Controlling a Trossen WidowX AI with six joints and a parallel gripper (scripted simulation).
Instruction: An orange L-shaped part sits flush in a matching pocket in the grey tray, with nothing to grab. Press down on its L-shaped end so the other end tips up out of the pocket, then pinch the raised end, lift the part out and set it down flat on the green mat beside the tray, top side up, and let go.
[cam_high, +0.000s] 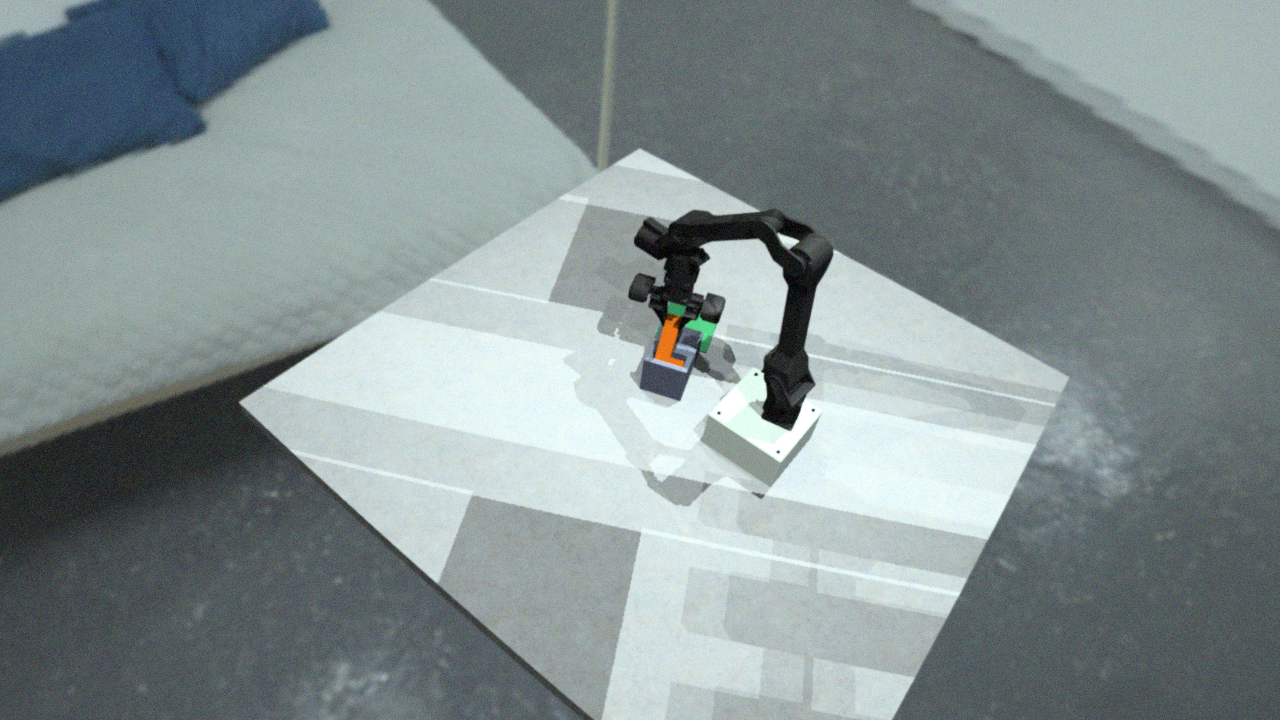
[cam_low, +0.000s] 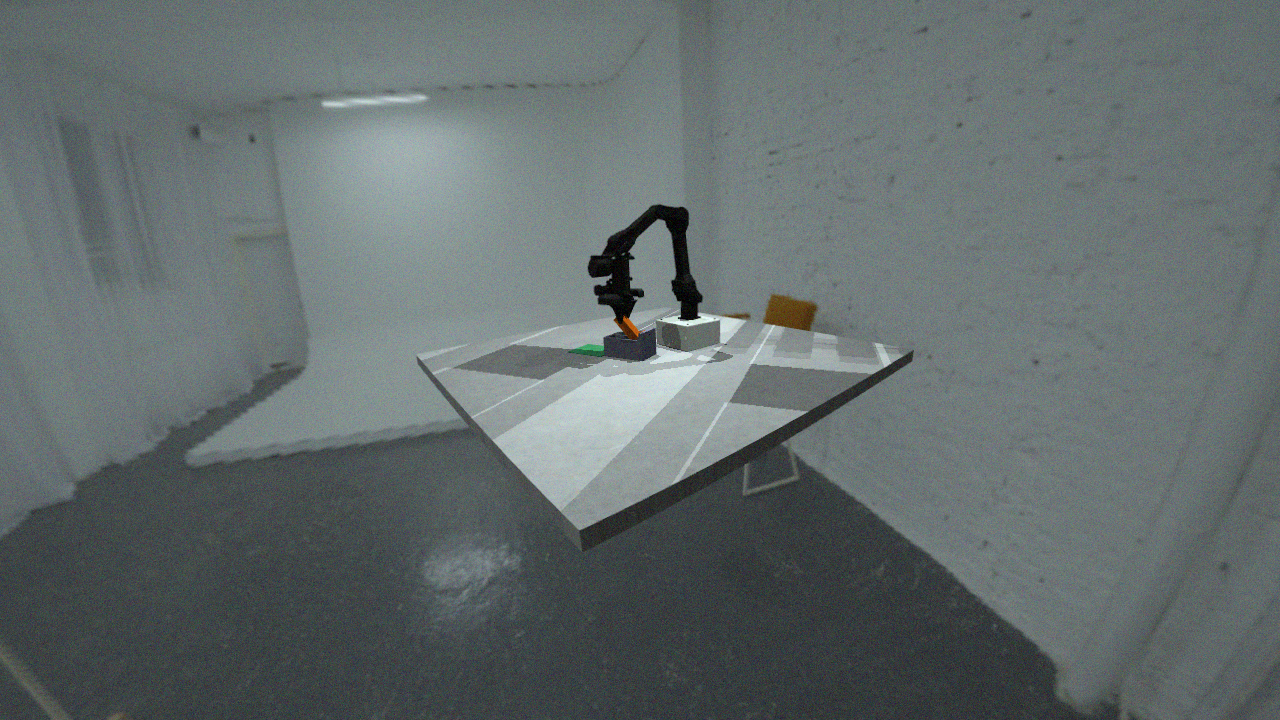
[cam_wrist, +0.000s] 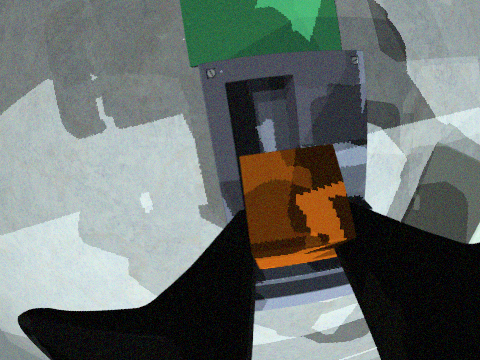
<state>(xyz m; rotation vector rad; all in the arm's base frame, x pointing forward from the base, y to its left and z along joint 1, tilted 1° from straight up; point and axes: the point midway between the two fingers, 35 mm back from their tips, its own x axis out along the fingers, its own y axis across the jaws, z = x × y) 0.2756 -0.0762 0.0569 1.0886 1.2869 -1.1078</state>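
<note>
My gripper tip is 10 mm short of the green mat, 140 mm to the left of it and 130 mm above it. The rest, counted from my gripper tip: orange L-shaped part (20 mm behind, 30 mm to the left, 30 mm below).
</note>
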